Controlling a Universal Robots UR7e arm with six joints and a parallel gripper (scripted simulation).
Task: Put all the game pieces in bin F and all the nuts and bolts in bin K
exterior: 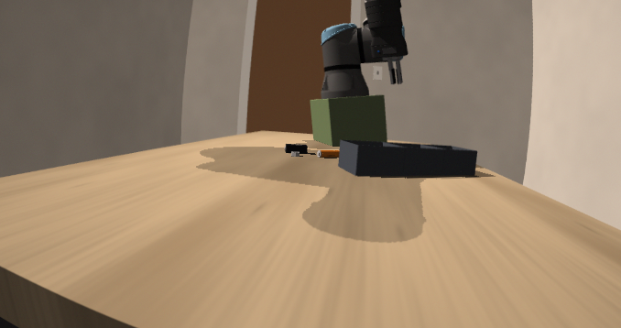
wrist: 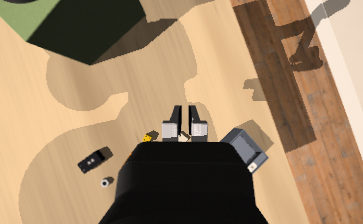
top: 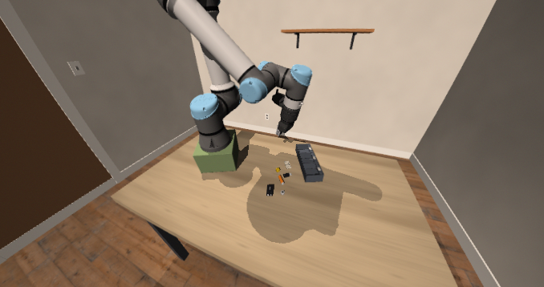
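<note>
Now: the dark bin row 150 mm ahead of my hand, 50 mm to the left of it and 170 mm below it. The rest, counted from my hand: white domino 60 mm ahead, 10 mm to the right, 180 mm below; yellow die 30 mm ahead, 80 mm to the right, 180 mm below; black USB stick 90 mm ahead, 80 mm to the right, 180 mm below.
</note>
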